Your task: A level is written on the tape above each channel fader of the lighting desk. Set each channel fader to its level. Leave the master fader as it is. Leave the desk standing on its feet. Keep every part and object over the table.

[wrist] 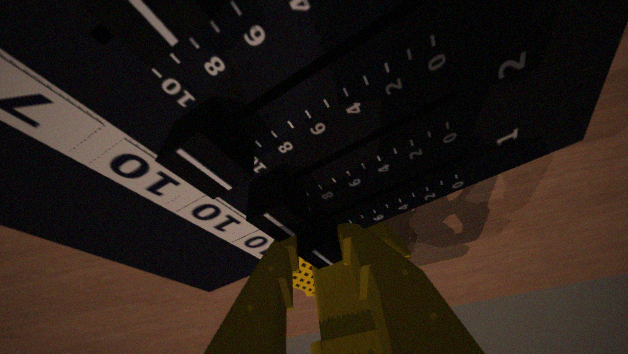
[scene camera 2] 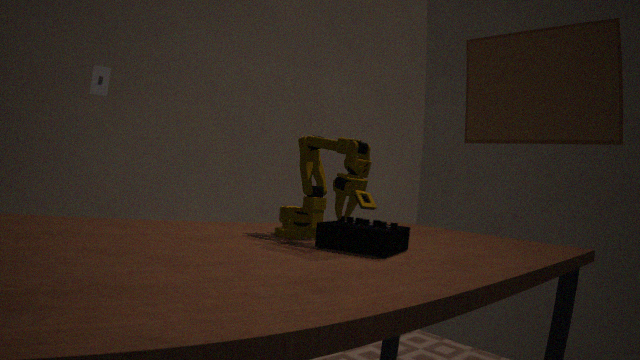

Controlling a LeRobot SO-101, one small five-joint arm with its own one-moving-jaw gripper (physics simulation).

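Where they show: hand, tool point: (wrist: 297,245) (scene camera 2: 344,217); arm's base, link origin: (scene camera 2: 302,237).
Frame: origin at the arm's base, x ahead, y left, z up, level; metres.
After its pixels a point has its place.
The black lighting desk (scene camera 2: 361,241) @[x 0.232, y -0.028, z 0.029 m] (wrist: 555,105) @[x 0.148, y -0.050, z 0.055 m] stands on the table. In the wrist view, its pale tape (wrist: 182,200) @[x 0.142, y 0.047, z 0.055 m] reads 7, 10, 10 and a partly hidden 10. My gripper (scene camera 2: 342,217) @[x 0.123, y 0.020, z 0.065 m] (wrist: 318,237) @[x 0.123, y 0.020, z 0.065 m] is low over the desk, with its jaws around the channel 1 fader knob (wrist: 327,247) @[x 0.125, y 0.012, z 0.068 m], the one nearest the desk's side edge. The log-like fine contact is dark, but the knob is between the jaws, near the tape end. The channel 2 knob (wrist: 274,212) @[x 0.145, y 0.021, z 0.068 m] and the channel 3 knob (wrist: 210,157) @[x 0.163, y 0.028, z 0.068 m] sit at the 10 end. A fourth knob's white line (wrist: 156,22) shows partly.
The wooden table (scene camera 2: 175,280) @[x 0.325, y -0.447, z 0.000 m] (wrist: 540,235) @[x -0.064, y -0.204, z 0.000 m] extends around the desk, with its front edge curving to the right. The yellow arm base (scene camera 2: 295,225) @[x -0.021, y -0.009, z 0.027 m] stands behind and left of the desk. A cork board (scene camera 2: 542,85) and a switch (scene camera 2: 100,80) are on the walls.
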